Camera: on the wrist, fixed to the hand. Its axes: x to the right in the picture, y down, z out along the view.
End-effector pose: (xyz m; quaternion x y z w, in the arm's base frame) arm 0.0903 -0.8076 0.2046 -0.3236 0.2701 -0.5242 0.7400
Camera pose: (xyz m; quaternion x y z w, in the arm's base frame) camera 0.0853 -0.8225 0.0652 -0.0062 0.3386 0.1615 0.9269
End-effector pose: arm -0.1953 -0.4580 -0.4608 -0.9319 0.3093 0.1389 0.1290
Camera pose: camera -0.2228 -0.5781 -0.3938 -0.4095 0.8828 0.2171 0.0768
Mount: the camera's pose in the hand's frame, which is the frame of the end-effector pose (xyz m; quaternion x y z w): 0.0211 0.0996 -0.0965 0.0742 -0.0553 0.7133 0.6947
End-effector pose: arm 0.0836 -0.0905 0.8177 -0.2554 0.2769 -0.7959 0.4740
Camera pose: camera 0.0712 -0.1298 0.6836 0.0112 0.2893 -0.2212 0.9313
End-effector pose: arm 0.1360 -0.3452 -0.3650 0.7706 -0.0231 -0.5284 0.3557
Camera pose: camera 0.2594 -0.3776 -0.3066 0.5160 -0.6246 -0.1543 0.5655
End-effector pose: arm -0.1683 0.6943 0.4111 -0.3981 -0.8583 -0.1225 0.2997
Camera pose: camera -0.0633 0.7289 0.4975 -0.8733 -0.3380 0.2144 0.2777
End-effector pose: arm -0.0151 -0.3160 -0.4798 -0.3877 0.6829 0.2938 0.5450
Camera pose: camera -0.1518 -0.3475 -0.4799 0.2745 0.7426 0.5636 0.2356
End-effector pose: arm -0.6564 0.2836 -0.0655 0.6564 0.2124 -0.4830 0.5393
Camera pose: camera -0.5283 0.3339 -0.0383 0.6208 -0.3863 -0.0029 0.6822
